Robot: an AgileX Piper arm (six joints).
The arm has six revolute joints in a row. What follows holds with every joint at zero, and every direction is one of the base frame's. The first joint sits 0.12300 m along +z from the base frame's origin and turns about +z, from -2.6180 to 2.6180 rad. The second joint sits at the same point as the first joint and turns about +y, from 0.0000 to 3.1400 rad. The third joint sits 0.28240 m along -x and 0.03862 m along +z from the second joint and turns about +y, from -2.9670 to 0.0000 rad. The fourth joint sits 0.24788 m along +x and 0.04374 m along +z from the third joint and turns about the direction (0.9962, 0, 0.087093), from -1.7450 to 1.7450 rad. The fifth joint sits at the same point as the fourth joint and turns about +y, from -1.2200 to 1.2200 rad. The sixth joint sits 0.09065 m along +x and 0.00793 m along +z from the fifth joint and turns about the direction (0.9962, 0, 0.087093), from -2.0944 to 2.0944 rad. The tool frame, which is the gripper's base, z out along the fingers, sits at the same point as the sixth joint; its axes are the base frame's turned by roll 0.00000, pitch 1.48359 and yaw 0.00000 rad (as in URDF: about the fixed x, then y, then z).
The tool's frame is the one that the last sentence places.
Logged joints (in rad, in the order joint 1, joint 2, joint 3, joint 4, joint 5, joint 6), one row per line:
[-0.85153 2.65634 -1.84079 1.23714 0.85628 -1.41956]
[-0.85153 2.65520 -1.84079 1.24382 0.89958 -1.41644]
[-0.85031 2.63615 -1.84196 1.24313 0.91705 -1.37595]
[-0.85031 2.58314 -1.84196 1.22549 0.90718 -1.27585]
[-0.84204 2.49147 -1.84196 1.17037 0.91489 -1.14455]
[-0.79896 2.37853 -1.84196 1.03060 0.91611 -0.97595]
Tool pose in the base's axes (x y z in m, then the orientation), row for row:
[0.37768 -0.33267 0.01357 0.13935 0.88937 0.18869 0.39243]
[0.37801 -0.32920 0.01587 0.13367 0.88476 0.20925 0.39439]
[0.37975 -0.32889 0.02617 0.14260 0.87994 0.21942 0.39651]
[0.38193 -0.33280 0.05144 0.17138 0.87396 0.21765 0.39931]
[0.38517 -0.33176 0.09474 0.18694 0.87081 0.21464 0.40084]
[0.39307 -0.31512 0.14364 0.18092 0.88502 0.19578 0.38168]
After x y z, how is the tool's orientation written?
As a quaternion, x y z w.
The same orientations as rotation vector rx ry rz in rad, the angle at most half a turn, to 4 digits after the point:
[0.3538 2.2578 0.4790]
[0.3390 2.2441 0.5307]
[0.3613 2.2297 0.5560]
[0.4337 2.2116 0.5508]
[0.4727 2.2021 0.5428]
[0.4616 2.2582 0.4995]

